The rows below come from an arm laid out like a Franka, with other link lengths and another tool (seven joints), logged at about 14 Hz.
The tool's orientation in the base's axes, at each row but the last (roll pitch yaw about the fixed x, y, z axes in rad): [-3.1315, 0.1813, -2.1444]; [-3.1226, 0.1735, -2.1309]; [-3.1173, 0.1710, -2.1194]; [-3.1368, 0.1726, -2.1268]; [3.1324, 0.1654, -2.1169]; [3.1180, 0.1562, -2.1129]
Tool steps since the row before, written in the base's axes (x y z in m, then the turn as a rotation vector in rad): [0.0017, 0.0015, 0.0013, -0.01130, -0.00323, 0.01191]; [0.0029, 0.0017, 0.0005, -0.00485, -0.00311, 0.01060]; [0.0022, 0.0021, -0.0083, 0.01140, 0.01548, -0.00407]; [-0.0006, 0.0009, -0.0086, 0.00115, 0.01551, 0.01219]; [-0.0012, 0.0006, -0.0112, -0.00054, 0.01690, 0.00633]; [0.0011, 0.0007, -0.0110, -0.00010, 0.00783, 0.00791]
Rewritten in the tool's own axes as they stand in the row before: [-0.0024, -0.0006, -0.0009, 0.00655, 0.00760, -0.01339]; [-0.0030, -0.0016, 0.0001, 0.00330, 0.00224, -0.01139]; [-0.0015, -0.0006, 0.0087, -0.01818, -0.00148, 0.00731]; [0.0010, 0.0010, 0.0085, -0.01567, 0.00716, -0.00968]; [0.0020, 0.0012, 0.0110, -0.01501, 0.00927, -0.00383]; [0.0006, -0.0008, 0.0110, -0.00781, 0.00428, -0.00668]
